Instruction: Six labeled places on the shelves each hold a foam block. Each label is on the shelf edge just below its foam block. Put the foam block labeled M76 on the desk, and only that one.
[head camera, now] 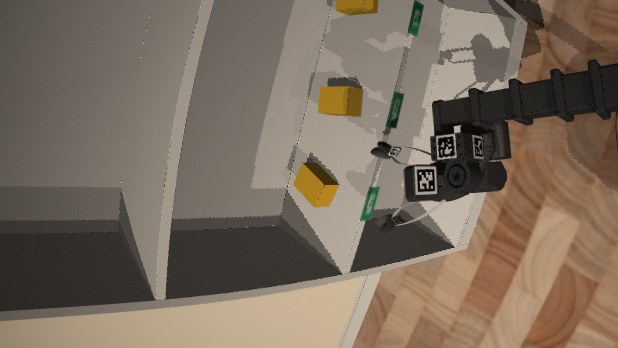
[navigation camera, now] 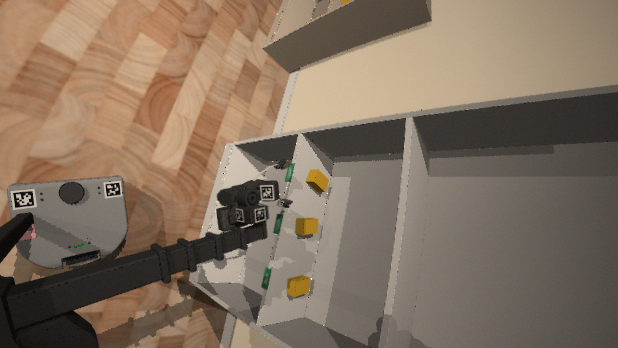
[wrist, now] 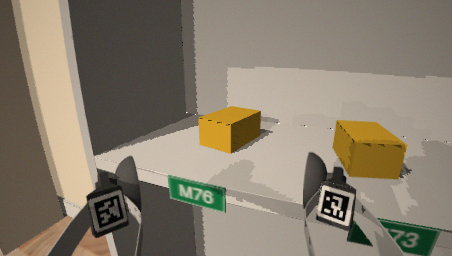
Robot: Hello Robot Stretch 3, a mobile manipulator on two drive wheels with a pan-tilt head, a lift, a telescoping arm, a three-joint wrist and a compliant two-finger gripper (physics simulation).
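Note:
The yellow foam block (head camera: 316, 185) (navigation camera: 317, 180) (wrist: 227, 129) above the green M76 label (head camera: 370, 203) (navigation camera: 289, 172) (wrist: 197, 193) sits on the shelf, turned at an angle, near the side wall. My gripper (head camera: 384, 187) (navigation camera: 283, 183) (wrist: 221, 174) is open and empty, its fingertips around the shelf's front edge, one on each side of the M76 label in the wrist view. The block is beyond the fingertips, apart from them, and lies between them sideways in the wrist view. The desk does not show in these views.
A second yellow block (head camera: 340, 101) (navigation camera: 306, 226) (wrist: 372, 150) stands beside it, above a label ending in 73 (wrist: 410, 237). A third block (head camera: 357, 6) (navigation camera: 298, 286) is farther along. The side wall (wrist: 130, 75) bounds the shelf. Another shelf unit (navigation camera: 350, 45) stands across.

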